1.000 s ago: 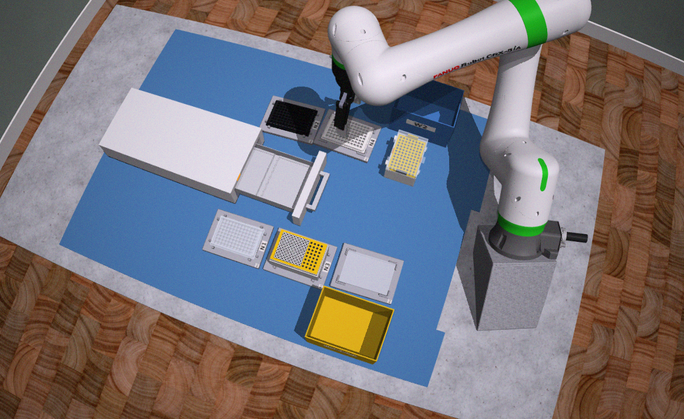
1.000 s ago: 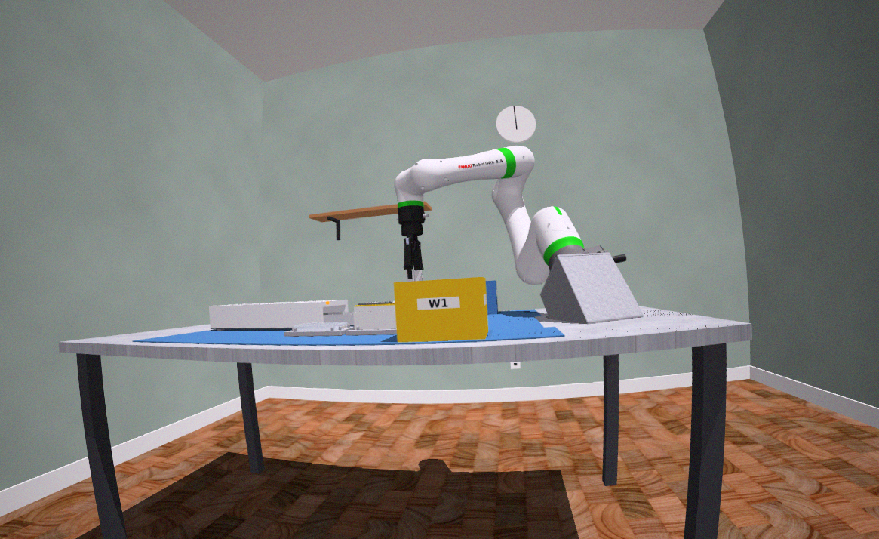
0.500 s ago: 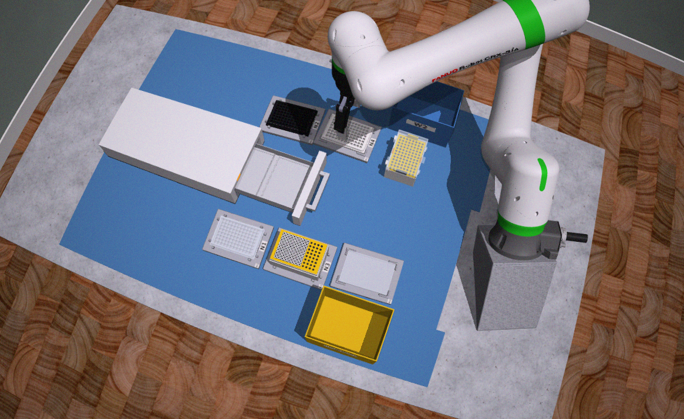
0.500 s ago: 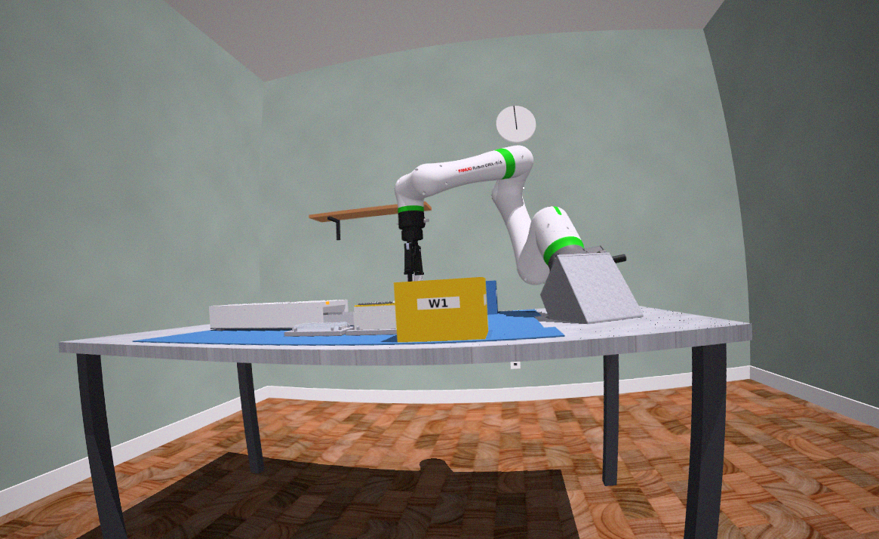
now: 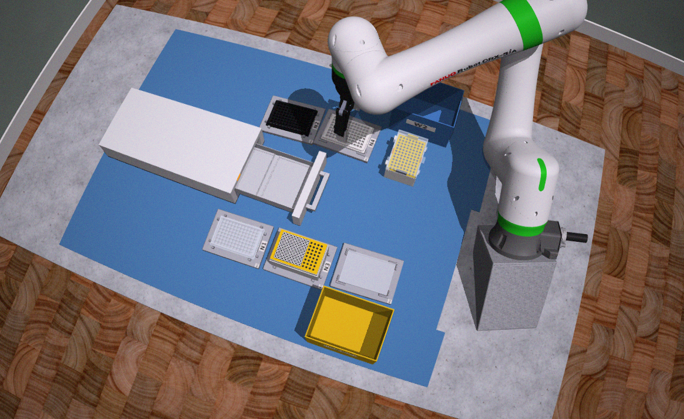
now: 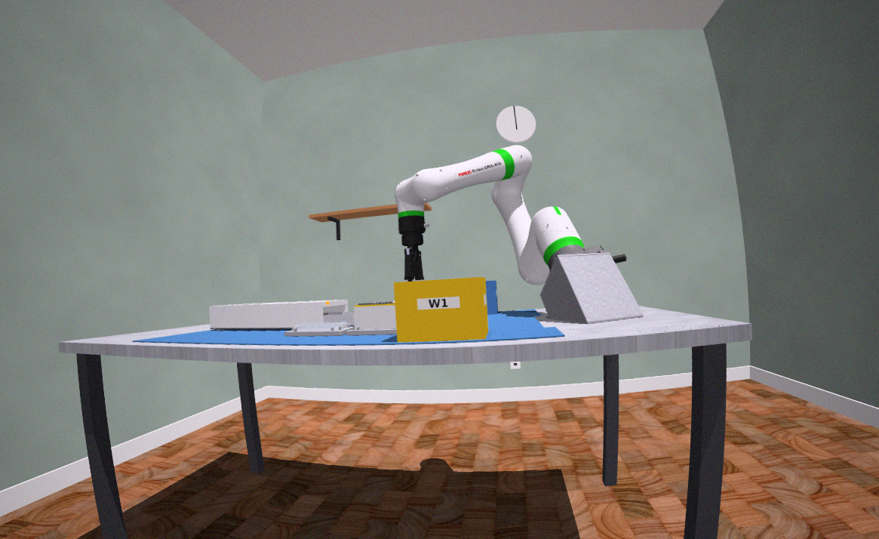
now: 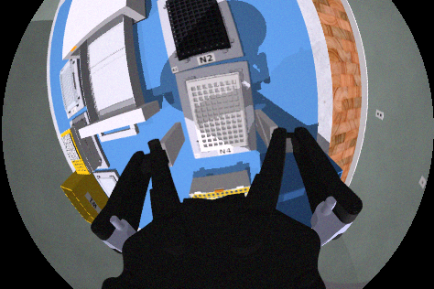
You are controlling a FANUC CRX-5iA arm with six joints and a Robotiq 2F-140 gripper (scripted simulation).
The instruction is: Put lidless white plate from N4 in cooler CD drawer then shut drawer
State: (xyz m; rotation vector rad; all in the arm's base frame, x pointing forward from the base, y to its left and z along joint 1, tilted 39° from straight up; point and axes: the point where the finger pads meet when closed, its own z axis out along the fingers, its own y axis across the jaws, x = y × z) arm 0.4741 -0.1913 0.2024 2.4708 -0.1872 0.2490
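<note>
Now: hand 8 cm above the white plate. Round my hand: black plate (17 cm ahead, 8 cm below, 2 cm to the right); blue bin W2 (21 cm behind, 10 cm to the right, 6 cm below); N4 label (8 cm below, 7 cm behind, 1 cm to the left).
</note>
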